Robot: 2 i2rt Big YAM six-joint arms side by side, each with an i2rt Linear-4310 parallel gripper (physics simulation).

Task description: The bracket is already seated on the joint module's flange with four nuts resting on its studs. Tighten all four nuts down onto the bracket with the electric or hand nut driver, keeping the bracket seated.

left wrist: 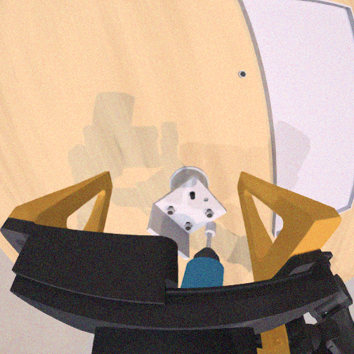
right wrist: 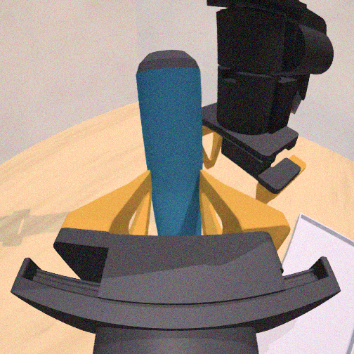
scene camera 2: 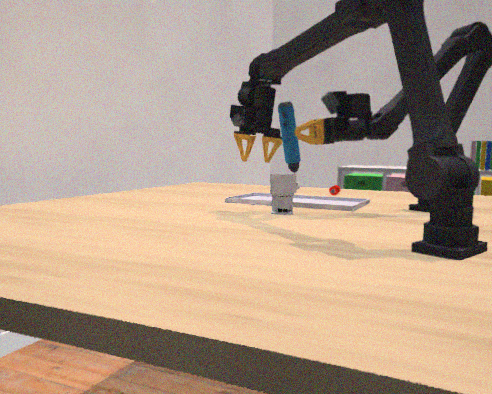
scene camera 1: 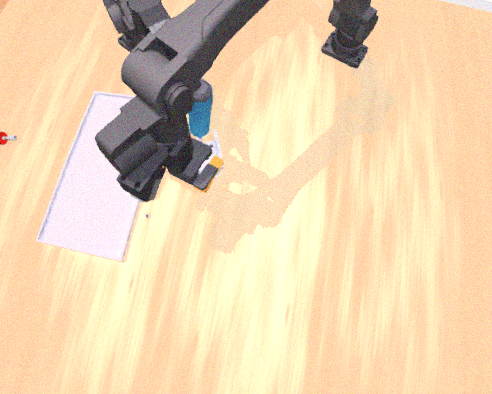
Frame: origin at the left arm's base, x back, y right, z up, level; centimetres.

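Seen in the pictures: left gripper, between the fingertips: (scene camera 2: 255, 161) (scene camera 1: 185, 179); right gripper, between the fingertips: (scene camera 2: 292, 132); left arm's base, origin of its link: (scene camera 2: 449, 251) (scene camera 1: 344, 51).
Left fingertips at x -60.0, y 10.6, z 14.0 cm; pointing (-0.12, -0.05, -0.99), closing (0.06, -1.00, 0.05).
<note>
Pixels of each thing's top centre, then the offset from my left fingertips to it.
- joint module, centre of its top: (scene camera 2: 282, 186) dx +8.5, dy +2.1, dz -6.5 cm
- blue nut driver, centre of its top: (scene camera 1: 189, 76) (scene camera 2: 291, 100) dx +10.4, dy +3.0, dz +16.6 cm
- loose nut, centre of its top: (scene camera 1: 147, 215) dx -9.0, dy +7.7, dz -13.4 cm
- shallow white tray, centre of its top: (scene camera 1: 104, 166) (scene camera 2: 297, 198) dx -4.7, dy +24.0, dz -12.4 cm
- small red object, centre of its top: (scene camera 2: 334, 186) dx -13.6, dy +56.0, dz -10.5 cm
The pale bracket (scene camera 2: 283, 181) (left wrist: 183, 200) sits on the joint module (scene camera 2: 282, 205). In the left wrist view, three nuts (left wrist: 171, 210) (left wrist: 188, 226) (left wrist: 209, 213) show on it; a small spot near its right corner shows no nut. My right gripper (scene camera 2: 296, 132) (right wrist: 174, 177) is shut on the blue nut driver (scene camera 1: 200, 117) (scene camera 2: 288, 131) (left wrist: 202, 273) (right wrist: 171, 120), held roughly upright, slightly tilted. Its socket tip (left wrist: 210, 229) appears just outside the bracket's lower right edge; its height is unclear. My left gripper (scene camera 2: 256, 160) (left wrist: 174, 178) is open above the bracket, holding nothing.
A loose nut (scene camera 1: 147, 216) (left wrist: 242, 74) lies on the table near a shallow white tray (scene camera 1: 82, 200) (scene camera 2: 345, 206) (left wrist: 310, 75) (right wrist: 320, 260). A small red object (scene camera 1: 3, 138) (scene camera 2: 334, 190) lies beyond the tray. My two arms are close together over the bracket.
</note>
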